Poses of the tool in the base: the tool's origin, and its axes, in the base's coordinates. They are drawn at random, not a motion.
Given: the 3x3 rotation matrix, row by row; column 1 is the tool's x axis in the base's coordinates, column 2 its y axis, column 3 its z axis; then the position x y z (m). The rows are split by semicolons.
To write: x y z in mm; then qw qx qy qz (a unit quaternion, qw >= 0). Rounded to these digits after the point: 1 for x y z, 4 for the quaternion. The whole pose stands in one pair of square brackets.
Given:
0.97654 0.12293 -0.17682; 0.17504 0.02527 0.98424; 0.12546 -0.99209 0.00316; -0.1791 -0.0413 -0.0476
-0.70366 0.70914 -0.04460; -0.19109 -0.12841 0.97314; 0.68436 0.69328 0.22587; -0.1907 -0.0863 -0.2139
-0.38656 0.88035 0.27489; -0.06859 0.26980 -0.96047; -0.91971 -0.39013 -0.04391; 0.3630 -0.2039 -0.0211
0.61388 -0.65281 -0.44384; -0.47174 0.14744 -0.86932; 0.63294 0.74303 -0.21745; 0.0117 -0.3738 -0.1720
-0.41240 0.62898 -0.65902; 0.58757 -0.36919 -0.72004; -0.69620 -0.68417 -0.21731; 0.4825 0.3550 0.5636
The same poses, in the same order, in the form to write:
[-179.1 -41.3 -47.6 0.7080 -0.6979 -0.1067 0.0184]
[-190.7 -86.3 -213.9 0.3138 -0.2230 -0.5808 -0.7173]
[363.0 -203.9 -21.1 0.4581 0.3113 0.6520 -0.5179]
[11.7 -373.8 -172.0 0.6213 0.6488 -0.4333 0.0729]
[482.5 355.0 563.6 0.0166 0.5418 0.5614 -0.6254]

